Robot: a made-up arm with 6 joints.
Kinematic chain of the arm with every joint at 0, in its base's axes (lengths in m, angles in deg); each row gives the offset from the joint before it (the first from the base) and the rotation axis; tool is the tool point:
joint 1: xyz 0 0 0.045 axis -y
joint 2: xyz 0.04 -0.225 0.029 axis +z
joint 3: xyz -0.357 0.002 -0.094 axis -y
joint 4: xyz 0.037 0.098 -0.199 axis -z
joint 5: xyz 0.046 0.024 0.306 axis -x
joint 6: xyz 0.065 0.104 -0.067 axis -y
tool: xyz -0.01 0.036 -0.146
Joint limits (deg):
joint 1: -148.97..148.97
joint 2: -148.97..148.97
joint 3: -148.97..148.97
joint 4: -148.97..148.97
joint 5: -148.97..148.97
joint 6: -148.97..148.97
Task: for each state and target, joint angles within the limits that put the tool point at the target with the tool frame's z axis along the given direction. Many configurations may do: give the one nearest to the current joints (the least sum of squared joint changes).
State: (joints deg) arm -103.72 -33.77 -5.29 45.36 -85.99 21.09
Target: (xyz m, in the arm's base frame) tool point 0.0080 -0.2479 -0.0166 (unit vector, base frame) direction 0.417 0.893 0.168
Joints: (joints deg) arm -91.60 -47.99 -27.94 55.52 -90.38 62.14
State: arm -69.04 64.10 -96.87 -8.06 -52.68 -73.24
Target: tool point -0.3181 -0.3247 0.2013 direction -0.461 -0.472 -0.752
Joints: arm -62.09 71.98 -120.16 9.53 -75.24 -63.58
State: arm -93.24 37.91 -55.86 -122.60 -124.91 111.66
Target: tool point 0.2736 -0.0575 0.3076 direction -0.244 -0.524 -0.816
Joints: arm -118.64 27.59 -39.88 -132.46 -140.26 126.15
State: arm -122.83 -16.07 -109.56 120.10 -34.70 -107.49
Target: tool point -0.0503 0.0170 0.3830 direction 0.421 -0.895 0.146
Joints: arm -143.53 -29.35 -102.41 97.22 -26.54 -87.58
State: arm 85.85 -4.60 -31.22 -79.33 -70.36 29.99
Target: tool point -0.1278 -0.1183 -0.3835 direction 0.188 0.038 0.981
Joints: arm 102.56 3.18 -57.55 -113.27 -53.37 19.80
